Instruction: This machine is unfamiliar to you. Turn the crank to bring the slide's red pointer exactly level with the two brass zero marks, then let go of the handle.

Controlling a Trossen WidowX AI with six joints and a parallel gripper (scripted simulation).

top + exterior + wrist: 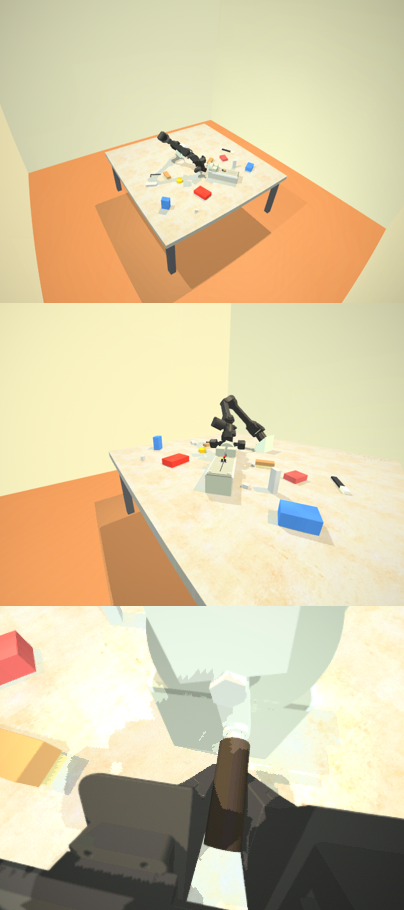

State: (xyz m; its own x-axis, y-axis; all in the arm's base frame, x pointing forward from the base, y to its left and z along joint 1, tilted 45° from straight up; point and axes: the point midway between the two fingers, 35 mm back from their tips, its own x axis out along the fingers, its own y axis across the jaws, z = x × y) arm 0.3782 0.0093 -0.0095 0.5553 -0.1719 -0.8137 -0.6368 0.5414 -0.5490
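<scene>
Now: gripper tip 30 mm below the brown crank handle, 10 mm to the left of it and 10 mm past it. From my gripper tip the other things lie so: red pointer: 110 mm ahead, 100 mm to the left, 50 mm above; crank: 40 mm above; yellow disc: 250 mm to the right, 40 mm behind, 20 mm below.
</scene>
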